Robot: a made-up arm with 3 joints. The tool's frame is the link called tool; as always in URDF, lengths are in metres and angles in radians.
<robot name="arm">
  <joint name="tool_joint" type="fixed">
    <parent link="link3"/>
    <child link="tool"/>
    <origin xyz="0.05 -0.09 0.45" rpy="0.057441 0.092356 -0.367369"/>
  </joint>
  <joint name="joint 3" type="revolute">
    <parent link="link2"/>
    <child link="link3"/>
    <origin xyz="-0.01 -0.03 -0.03"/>
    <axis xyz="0 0 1"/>
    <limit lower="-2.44" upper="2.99"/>
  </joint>
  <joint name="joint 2" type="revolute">
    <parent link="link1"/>
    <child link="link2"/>
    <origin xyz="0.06 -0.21 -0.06"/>
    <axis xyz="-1 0 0"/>
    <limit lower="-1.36" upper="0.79"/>
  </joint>
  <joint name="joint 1" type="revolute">
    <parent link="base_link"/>
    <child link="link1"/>
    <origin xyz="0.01 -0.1 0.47"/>
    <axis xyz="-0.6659 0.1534 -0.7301"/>
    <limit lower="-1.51" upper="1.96"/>
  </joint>
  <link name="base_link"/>
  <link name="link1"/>
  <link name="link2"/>
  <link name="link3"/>
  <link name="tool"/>
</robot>
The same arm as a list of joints. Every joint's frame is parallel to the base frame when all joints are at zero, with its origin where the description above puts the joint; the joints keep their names.
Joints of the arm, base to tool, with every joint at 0 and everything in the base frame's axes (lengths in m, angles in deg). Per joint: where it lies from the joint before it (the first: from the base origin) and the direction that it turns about. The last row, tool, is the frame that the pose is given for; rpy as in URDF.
joint 1: xyz 0.0100 -0.1000 0.4700 axis -0.6659 0.1534 -0.7301
joint 2: xyz 0.0600 -0.2100 -0.0600 axis -1 0 0
joint 3: xyz -0.0100 -0.0300 -0.0300 axis 0 0 1
tool: xyz 0.0500 -0.0900 0.4500 rpy 3.29 5.29 -21.05
Joint limits (deg, base to tool): -86.52..112.30 -77.92..45.26 -139.80..171.31

